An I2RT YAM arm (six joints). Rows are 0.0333 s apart.
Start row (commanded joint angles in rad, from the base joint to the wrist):
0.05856 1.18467 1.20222 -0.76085 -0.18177 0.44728
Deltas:
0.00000 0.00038 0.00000 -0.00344 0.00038 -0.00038
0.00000 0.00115 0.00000 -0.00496 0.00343 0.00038
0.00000 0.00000 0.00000 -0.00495 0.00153 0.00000
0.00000 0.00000 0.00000 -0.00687 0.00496 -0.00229
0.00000 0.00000 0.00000 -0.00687 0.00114 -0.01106
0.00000 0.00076 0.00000 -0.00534 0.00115 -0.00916
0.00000 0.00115 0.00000 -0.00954 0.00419 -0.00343
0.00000 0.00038 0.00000 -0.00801 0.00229 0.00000
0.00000 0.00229 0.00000 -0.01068 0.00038 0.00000
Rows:
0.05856 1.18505 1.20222 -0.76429 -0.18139 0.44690
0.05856 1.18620 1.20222 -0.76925 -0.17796 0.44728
0.05856 1.18620 1.20222 -0.77420 -0.17643 0.44728
0.05856 1.18620 1.20222 -0.78107 -0.17147 0.44499
0.05856 1.18620 1.20222 -0.78794 -0.17033 0.43393
0.05856 1.18696 1.20222 -0.79328 -0.16918 0.42477
0.05856 1.18811 1.20222 -0.80282 -0.16499 0.42134
0.05856 1.18849 1.20222 -0.81083 -0.16270 0.42134
0.05856 1.19078 1.20222 -0.82151 -0.16232 0.42134

